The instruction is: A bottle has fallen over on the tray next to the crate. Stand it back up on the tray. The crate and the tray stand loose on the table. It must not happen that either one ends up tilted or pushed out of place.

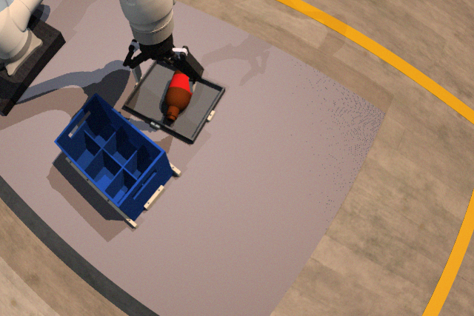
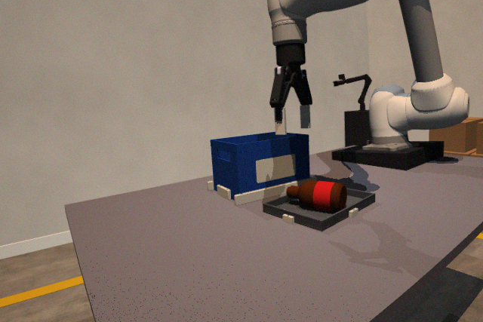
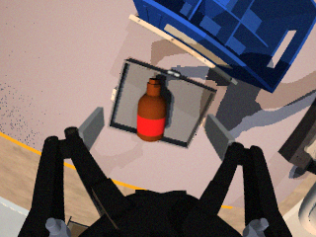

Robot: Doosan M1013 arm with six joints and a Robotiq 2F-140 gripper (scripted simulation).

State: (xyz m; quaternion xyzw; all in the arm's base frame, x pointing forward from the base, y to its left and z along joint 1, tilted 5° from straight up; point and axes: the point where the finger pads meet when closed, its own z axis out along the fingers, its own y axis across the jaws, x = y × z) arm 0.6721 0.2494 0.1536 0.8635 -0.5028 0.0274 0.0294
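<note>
Right now the bottle is 180 mm below my hand, 50 mm to the left of it and 20 mm behind it. The rest, counted from my hand: dark tray 210 mm below, 50 mm behind, 40 mm to the left; then blue crate 220 mm to the right, 140 mm below, 10 mm behind.
</note>
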